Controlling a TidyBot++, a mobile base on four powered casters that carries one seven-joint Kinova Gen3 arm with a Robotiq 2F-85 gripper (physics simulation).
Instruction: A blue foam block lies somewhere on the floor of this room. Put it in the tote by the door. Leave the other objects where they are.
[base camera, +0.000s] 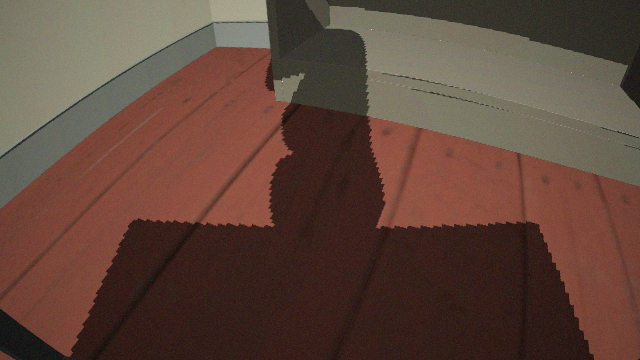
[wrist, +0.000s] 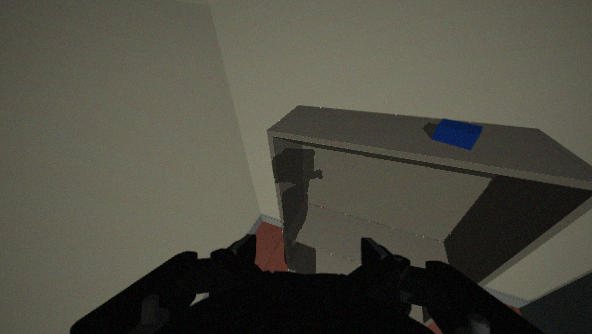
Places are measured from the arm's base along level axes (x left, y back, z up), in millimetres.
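Pixels of known places: gripper, fingertip midpoint: (wrist: 307, 248).
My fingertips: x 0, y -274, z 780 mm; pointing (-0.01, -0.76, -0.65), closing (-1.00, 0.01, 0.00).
Note:
Behind a point stands the place of what it marks.
A flat-sided blue block (wrist: 457, 134) @(x -388, y -643, z 695 mm) lies on the top board of a grey shelf unit (wrist: 360, 132) @(x -163, y -727, z 663 mm) (base camera: 450, 120) @(x -192, y -630, z -365 mm), towards the right in the wrist view. Whether it is foam cannot be told. My gripper (wrist: 307, 248) @(x 0, y -274, z 780 mm) is open, its two black fingers wide apart at the bottom of the wrist view, with nothing between them. The blue block is apart from the fingers, above and to the right of them in that view. No blue block shows on the visible floor, and the tote and the door cannot be made out in either view.
The shelf unit's base board crosses the upper right of the base view. A wall with a grey baseboard (base camera: 125, 82) @(x 541, y -805, z -337 mm) runs along the left to a corner. The robot's shadow falls on the red plank floor (base camera: 225, 175) @(x 188, y -512, z -397 mm) and the shelf. A dark surface (wrist: 565, 305) @(x -1190, y -530, z -130 mm) shows at the wrist view's lower right.

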